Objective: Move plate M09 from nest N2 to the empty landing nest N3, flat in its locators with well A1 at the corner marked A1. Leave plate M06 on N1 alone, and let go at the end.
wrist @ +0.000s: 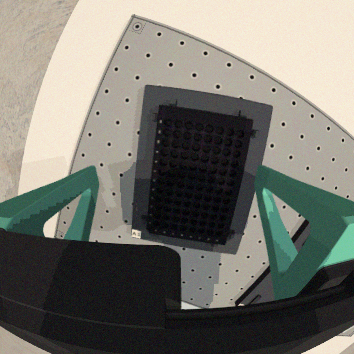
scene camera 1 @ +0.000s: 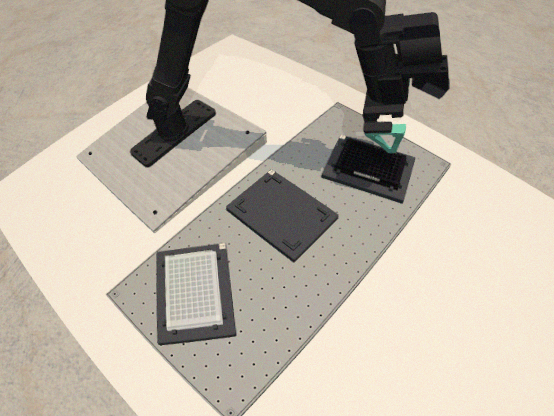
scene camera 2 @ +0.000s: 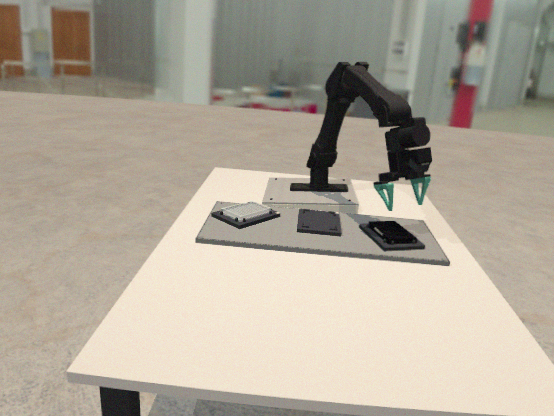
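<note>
A black well plate (scene camera 1: 370,162) (scene camera 2: 397,231) (wrist: 200,175) lies flat in its dark nest (scene camera 1: 407,180) (scene camera 2: 377,239) (wrist: 262,112); a label reading A1 (wrist: 136,233) marks that nest's lower left corner in the wrist view. The empty landing nest (scene camera 1: 282,215) (scene camera 2: 319,222) is in the middle, with a pale marker (scene camera 1: 271,173) at one corner. A clear white plate (scene camera 1: 194,290) (scene camera 2: 245,211) sits in the third nest (scene camera 1: 227,300) (scene camera 2: 244,224). No plate names are legible. My gripper (scene camera 2: 405,206) (wrist: 176,173) is wide open and empty, above the black plate, its fingertips apart at either side in the wrist view.
The three nests stand on a grey perforated board (scene camera 1: 310,300) (scene camera 2: 280,245) on a cream table (scene camera 1: 450,300) (scene camera 2: 300,310). The arm's grey base plate (scene camera 1: 115,170) (scene camera 2: 277,195) is behind the board.
</note>
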